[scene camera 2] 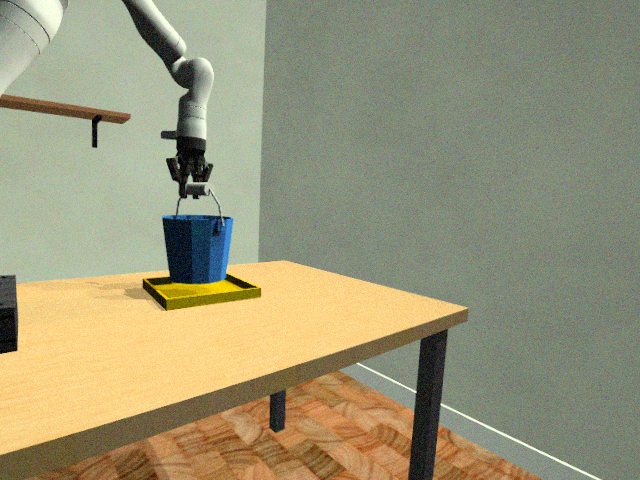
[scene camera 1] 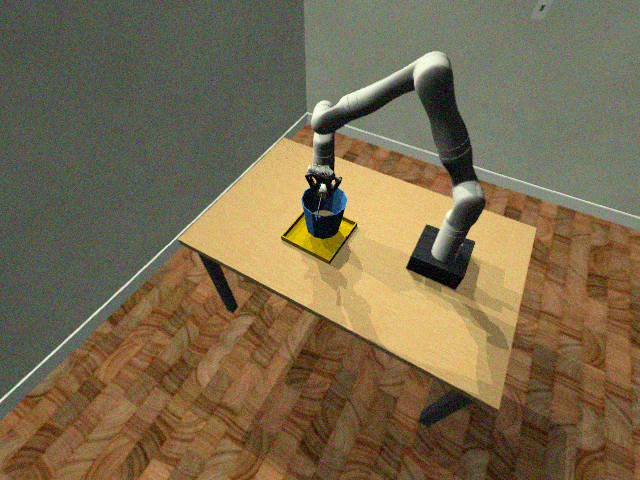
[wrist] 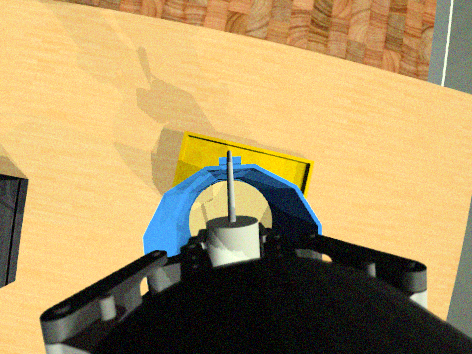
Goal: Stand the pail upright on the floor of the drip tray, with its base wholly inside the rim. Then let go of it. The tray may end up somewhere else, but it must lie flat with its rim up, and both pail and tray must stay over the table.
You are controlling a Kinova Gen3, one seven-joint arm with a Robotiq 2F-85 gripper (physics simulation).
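Where they show: gripper, between the fingertips: (scene camera 2: 189,198) (scene camera 1: 323,196) (wrist: 231,238); arm's base, origin of its link: (scene camera 1: 443,253).
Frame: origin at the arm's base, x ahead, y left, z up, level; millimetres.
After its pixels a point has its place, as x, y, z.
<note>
The blue pail (scene camera 1: 323,225) @(482, 57, 60) (scene camera 2: 196,250) @(458, -91, 43) (wrist: 167,220) @(428, 2, 75) hangs upright from its thin wire handle, its base over the yellow drip tray (scene camera 1: 297,236) @(607, 39, -85) (scene camera 2: 212,298) @(476, -132, -74) (wrist: 210,148) @(474, 104, -85). In both scene views the base appears inside the rim, at or barely above the tray floor; I cannot tell whether it touches. The tray lies flat on the table, rim up. My gripper (scene camera 1: 323,187) @(500, 6, 168) (scene camera 2: 189,192) @(500, 6, 168) (wrist: 231,238) @(500, 6, 168) points down above the pail and is shut on the pale cylindrical grip of the handle. The pail hides part of the tray in the wrist view.
The wooden table (scene camera 1: 248,206) @(894, -63, -89) (scene camera 2: 310,320) @(558, -381, -89) (wrist: 350,115) @(762, 169, -89) carries the tray and the black robot base (scene camera 1: 439,263) @(12, 58, 4) (scene camera 2: 7,315) @(70, -143, -27) (wrist: 10,225) @(105, -28, -63). A wall stands beyond the far table edge. A brown shelf (scene camera 2: 62,108) is on the wall in the second scene view.
</note>
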